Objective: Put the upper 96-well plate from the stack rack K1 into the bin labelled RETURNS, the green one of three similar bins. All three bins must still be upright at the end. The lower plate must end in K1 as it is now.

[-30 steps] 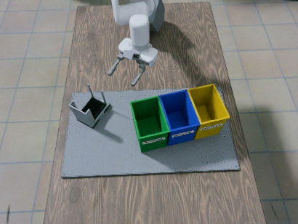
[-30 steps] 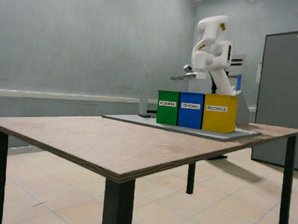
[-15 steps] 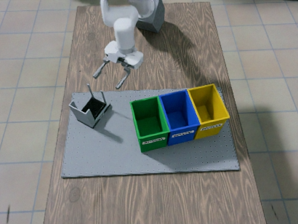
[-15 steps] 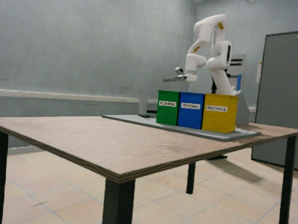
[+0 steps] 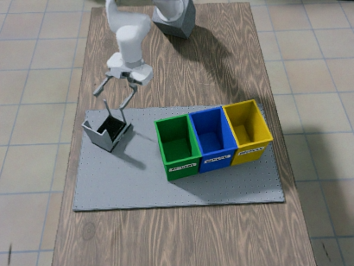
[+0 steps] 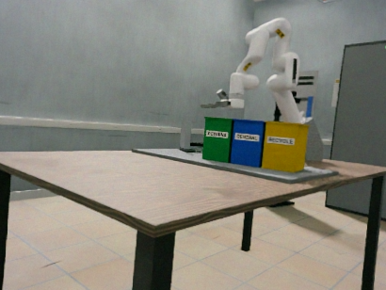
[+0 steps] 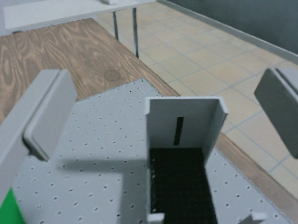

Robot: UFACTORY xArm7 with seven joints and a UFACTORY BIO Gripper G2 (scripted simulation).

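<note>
Right now my hand is 30 mm short of the black 96-well plate, 50 mm to the left of it and 200 mm above it. From my hand the other things lie so: green returns bin: 100 mm ahead, 250 mm to the left, 150 mm below; yellow bin: 10 mm ahead, 490 mm to the left, 150 mm below; blue bin: 60 mm ahead, 370 mm to the left, 150 mm below.
</note>
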